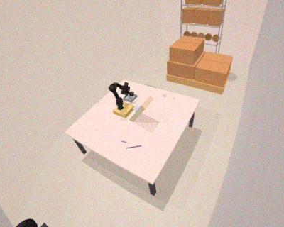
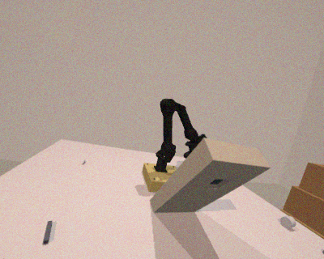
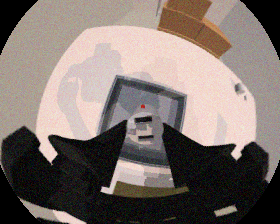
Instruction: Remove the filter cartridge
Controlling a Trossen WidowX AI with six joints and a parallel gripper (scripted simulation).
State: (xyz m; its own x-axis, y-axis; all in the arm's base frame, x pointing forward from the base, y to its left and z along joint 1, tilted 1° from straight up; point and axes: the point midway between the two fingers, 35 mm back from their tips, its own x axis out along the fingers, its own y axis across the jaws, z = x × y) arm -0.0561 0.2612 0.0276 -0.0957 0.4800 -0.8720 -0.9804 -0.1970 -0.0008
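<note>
My gripper tip is right at the grey round filter cartridge. Also, from my gripper tip: grey tray 50 mm below; dark bar 660 mm to the right, 400 mm ahead, 50 mm below; beige service panel 390 mm ahead, 270 mm to the right, 110 mm above.
</note>
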